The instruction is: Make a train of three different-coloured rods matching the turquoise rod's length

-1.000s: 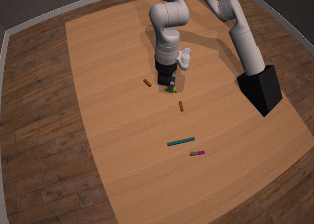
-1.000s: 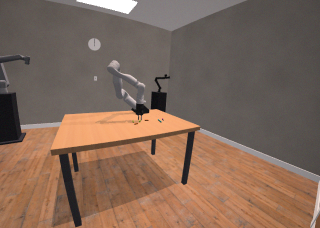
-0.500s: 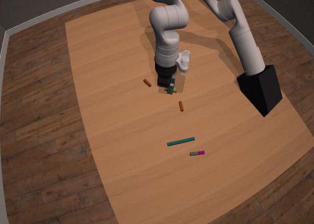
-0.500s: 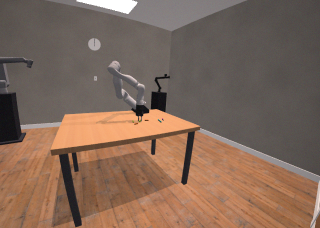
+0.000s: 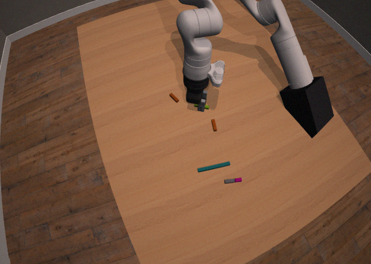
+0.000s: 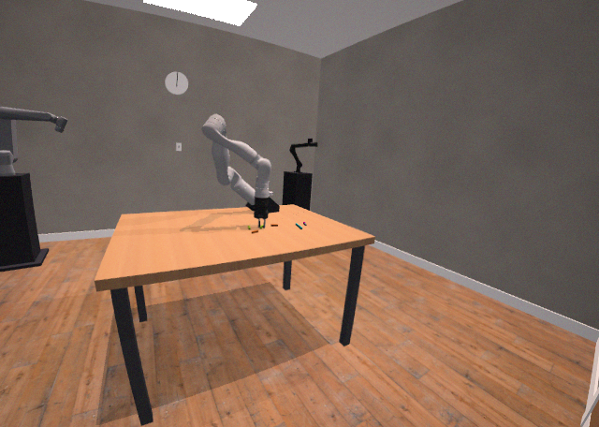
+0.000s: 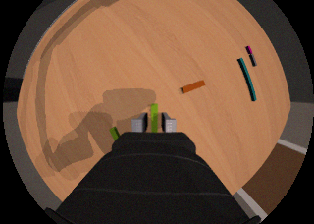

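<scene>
My hand is 8 cm short of the grey rod, 26 cm to the right of it and 1 cm above it. Round my hand: turquoise rod 9 cm ahead, 20 cm to the left, 1 cm below; then magenta rod 5 cm ahead, 27 cm to the left, 1 cm below.
</scene>
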